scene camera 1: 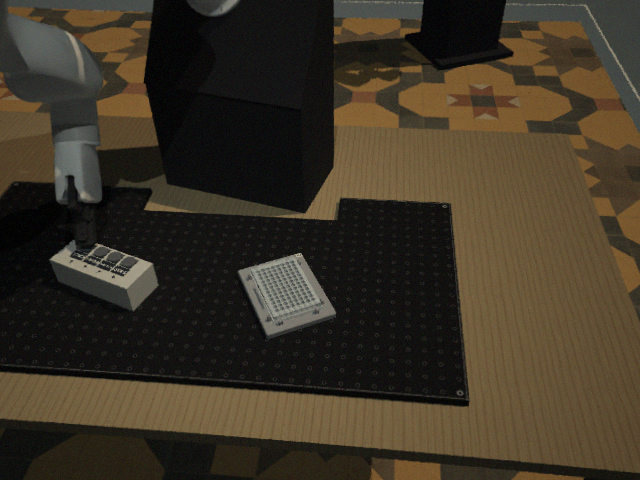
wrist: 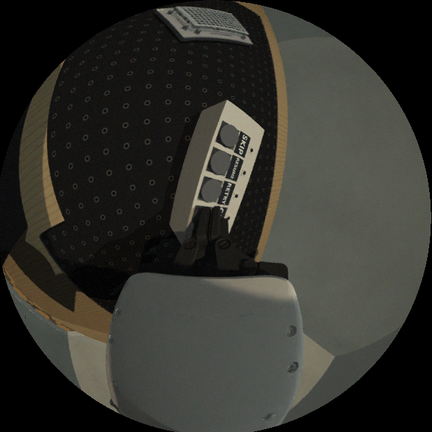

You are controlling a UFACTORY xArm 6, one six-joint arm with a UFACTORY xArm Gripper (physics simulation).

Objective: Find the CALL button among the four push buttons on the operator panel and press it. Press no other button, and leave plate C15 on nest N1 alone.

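Frame: origin at the arm's base, x back, y right, z up, level; centimetres.
Seen in the pictures: gripper, fingertip midpoint: point(scene camera 1: 86, 244).
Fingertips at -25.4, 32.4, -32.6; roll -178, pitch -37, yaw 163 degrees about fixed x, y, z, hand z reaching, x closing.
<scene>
A point is followed by its place in that frame, as x, y, z.
The cream operator panel point(scene camera 1: 93, 285) @(-32.1, 32.6, -36.2) point(wrist: 193, 167) stands on the black perforated board. Its grey round SKIP button point(scene camera 1: 128, 261) @(-31.3, 26.2, -33.5) point(wrist: 229, 135), RESUME button point(scene camera 1: 114, 256) @(-29.1, 28.3, -33.5) point(wrist: 220, 161) and RETRY button point(scene camera 1: 101, 251) @(-27.0, 30.2, -33.5) point(wrist: 211, 189) are uncovered. My gripper point(scene camera 1: 86, 246) @(-25.4, 32.4, -32.6) point(wrist: 213, 217) is shut and empty, pointing down over the panel's CALL end, beside RETRY. The fingers hide the CALL button and most of its label; whether they touch or depress it cannot be told. Plate C15 point(scene camera 1: 286, 286) @(-43.3, 2.0, -36.7) point(wrist: 212, 19) sits on nest N1 point(scene camera 1: 327, 311) @(-50.1, -2.9, -37.9) point(wrist: 215, 37), apart from the gripper.
The black board point(scene camera 1: 392, 341) @(-58.8, -10.8, -39.0) point(wrist: 135, 140) lies on the wooden table point(scene camera 1: 537, 310) @(-60.0, -37.0, -40.3) point(wrist: 281, 125). A large dark block point(scene camera 1: 232, 149) @(-11.6, 2.7, -28.1) stands behind the board, right of the arm in the scene view. A black stand point(scene camera 1: 462, 31) is farther back on the patterned floor.
</scene>
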